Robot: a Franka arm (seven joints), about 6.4 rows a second.
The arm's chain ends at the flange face. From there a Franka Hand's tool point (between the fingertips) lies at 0.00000 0.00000 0.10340 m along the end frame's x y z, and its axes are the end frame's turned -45 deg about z.
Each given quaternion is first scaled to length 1.
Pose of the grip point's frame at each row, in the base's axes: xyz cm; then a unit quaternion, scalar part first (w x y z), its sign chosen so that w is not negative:
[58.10 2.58 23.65 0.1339 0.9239 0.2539 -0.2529]
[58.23 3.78 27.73 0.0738 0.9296 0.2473 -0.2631]
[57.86 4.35 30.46 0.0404 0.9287 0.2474 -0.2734]
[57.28 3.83 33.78 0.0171 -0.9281 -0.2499 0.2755]
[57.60 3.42 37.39 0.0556 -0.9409 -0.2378 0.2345]
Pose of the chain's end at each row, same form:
[62.23 6.47 32.30 0.2205 0.9508 -0.1190 -0.1824]
[62.91 6.54 36.53 0.1689 0.9535 -0.1273 -0.2148]
[62.90 6.52 39.22 0.1419 0.9526 -0.1268 -0.2371]
[62.66 4.93 42.54 0.0896 0.9531 -0.1243 -0.2611]
[62.44 3.49 46.53 0.0384 0.9603 -0.1404 -0.2379]

